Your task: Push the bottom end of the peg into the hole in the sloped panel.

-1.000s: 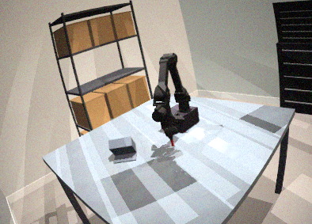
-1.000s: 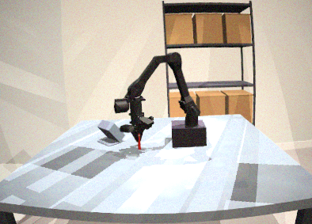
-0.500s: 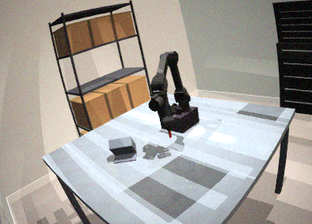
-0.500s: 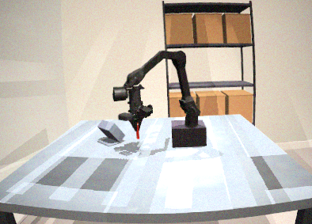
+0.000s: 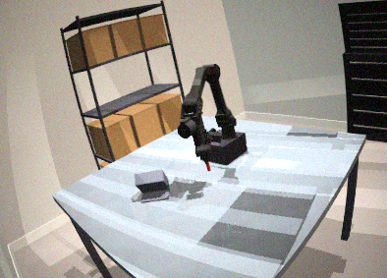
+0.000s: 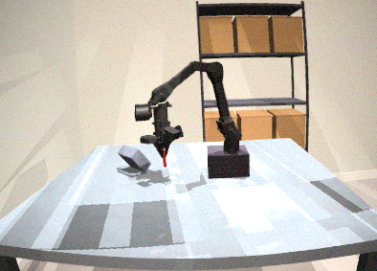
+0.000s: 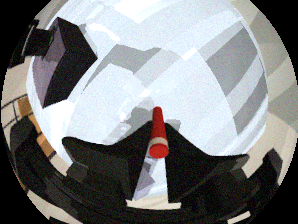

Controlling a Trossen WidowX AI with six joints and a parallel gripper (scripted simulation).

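Right now my gripper tip is 20 cm short of the panel, 16 cm to the left of it and 5 cm above it. From my gripper tip the other things lie so: red peg (2 cm above).
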